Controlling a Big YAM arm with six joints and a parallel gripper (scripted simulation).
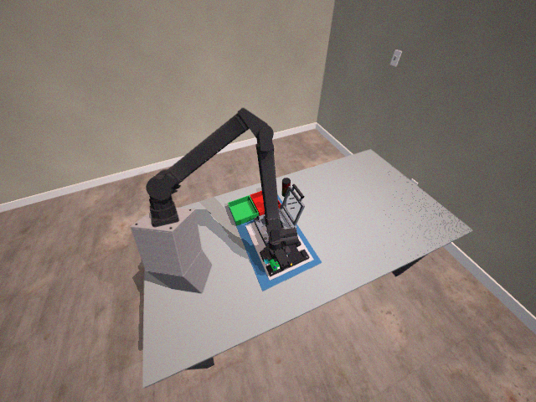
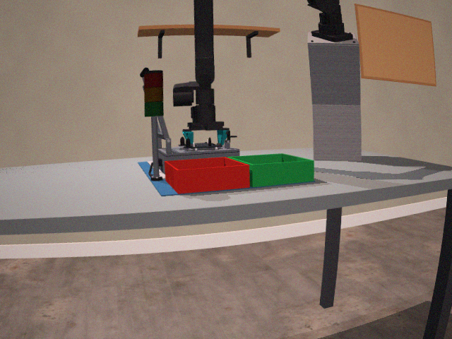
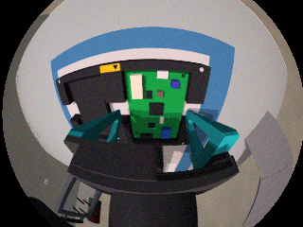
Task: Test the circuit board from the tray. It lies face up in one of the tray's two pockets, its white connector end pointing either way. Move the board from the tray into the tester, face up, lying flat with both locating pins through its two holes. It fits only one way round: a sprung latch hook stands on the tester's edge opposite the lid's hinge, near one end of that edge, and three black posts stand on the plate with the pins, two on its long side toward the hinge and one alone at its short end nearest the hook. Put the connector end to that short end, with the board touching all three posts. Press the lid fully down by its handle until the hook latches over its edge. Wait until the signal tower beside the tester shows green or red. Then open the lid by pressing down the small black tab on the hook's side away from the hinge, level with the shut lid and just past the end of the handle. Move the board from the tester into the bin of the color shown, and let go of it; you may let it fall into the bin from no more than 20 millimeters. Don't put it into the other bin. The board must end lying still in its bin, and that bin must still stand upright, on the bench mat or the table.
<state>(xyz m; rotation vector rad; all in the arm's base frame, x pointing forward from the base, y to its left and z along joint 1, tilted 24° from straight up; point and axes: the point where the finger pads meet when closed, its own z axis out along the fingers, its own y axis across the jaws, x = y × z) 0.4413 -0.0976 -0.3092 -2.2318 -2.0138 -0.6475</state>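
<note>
Right now my hand is 10 mm above the green circuit board. The rest, counted from my hand: tester lid (190 mm ahead, 160 mm to the left, 150 mm above); tester plate (70 mm ahead, 170 mm to the left, 40 mm above); latch hook (10 mm ahead, 230 mm to the left, 60 mm above).
</note>
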